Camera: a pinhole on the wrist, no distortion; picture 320 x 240 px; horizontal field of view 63.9 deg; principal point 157.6 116.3 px. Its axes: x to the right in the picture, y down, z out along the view. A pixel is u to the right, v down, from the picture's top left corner.
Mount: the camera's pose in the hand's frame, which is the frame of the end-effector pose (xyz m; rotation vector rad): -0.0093 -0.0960 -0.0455 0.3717 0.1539 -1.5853
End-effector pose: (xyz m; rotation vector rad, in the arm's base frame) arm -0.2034 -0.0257 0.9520 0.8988 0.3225 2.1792
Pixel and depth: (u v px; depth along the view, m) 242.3 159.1 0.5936
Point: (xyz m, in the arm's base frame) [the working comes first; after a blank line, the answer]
In the camera's frame: 0.1960 0.0990 0.5936

0.3718 0.2863 1.0574
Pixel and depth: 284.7 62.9 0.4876
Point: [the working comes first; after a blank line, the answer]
In the camera's frame: 0.2416 -0.1015 0.4876

0.3617 0.1586 0.8648
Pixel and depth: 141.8 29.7 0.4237
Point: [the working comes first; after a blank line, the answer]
In the camera's frame: -0.0261 -0.1430 0.4237

0.2414 -0.0545 0.9973
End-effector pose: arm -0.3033 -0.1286 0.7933 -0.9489 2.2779 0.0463
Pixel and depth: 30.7 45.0 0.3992
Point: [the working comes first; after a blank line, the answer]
In the camera's frame: -0.1975 -0.1109 0.3992

0.0206 0.0574 0.6066
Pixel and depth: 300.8 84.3 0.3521
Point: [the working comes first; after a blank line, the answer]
In the camera's frame: 0.1965 -0.0439 0.3521

0.1242 -0.2955 0.7699
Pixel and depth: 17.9 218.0 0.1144
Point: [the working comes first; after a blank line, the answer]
In the camera's frame: -0.0623 0.0453 0.1144

-0.2149 -0.1738 0.7289
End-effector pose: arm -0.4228 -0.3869 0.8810 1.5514 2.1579 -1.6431
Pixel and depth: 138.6 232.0 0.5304
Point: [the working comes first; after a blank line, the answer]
In the camera's frame: -0.0393 0.2392 0.5304

-0.9224 -0.6353 0.7532
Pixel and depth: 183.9 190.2 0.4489
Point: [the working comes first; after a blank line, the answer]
In the camera's frame: 0.0460 0.1293 0.4489

-0.8456 -0.6125 0.8931
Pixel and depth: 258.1 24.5 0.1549
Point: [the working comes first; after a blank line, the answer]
In the camera's frame: 0.0607 -0.0554 0.1549

-0.5551 -0.4894 1.0388
